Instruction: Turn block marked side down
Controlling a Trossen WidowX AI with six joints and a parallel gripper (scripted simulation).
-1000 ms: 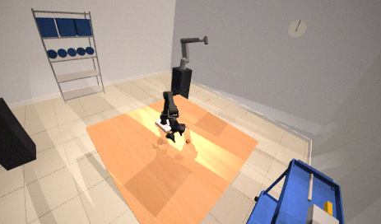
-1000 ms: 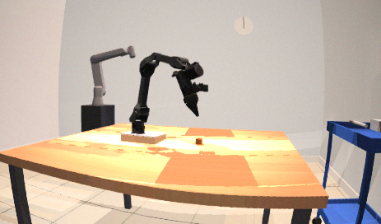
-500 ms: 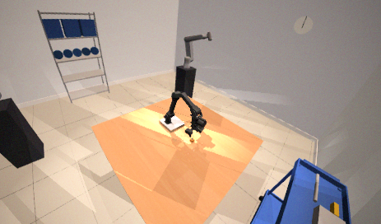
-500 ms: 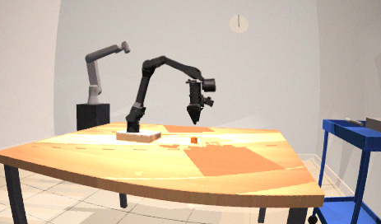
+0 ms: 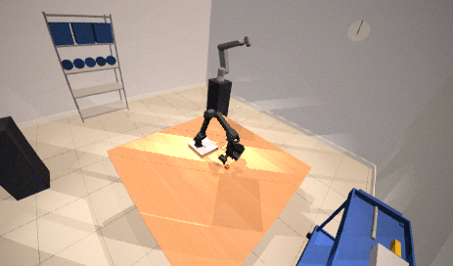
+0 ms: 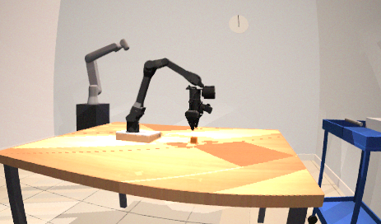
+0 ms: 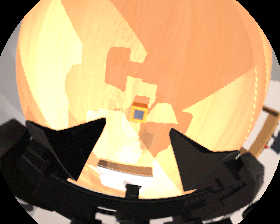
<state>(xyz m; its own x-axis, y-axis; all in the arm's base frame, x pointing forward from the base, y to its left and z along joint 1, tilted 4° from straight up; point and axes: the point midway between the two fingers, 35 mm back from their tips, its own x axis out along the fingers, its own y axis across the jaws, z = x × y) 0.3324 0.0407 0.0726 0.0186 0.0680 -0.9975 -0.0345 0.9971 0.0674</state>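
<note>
Now: gripper tip 50 mm above the orange block.
</note>
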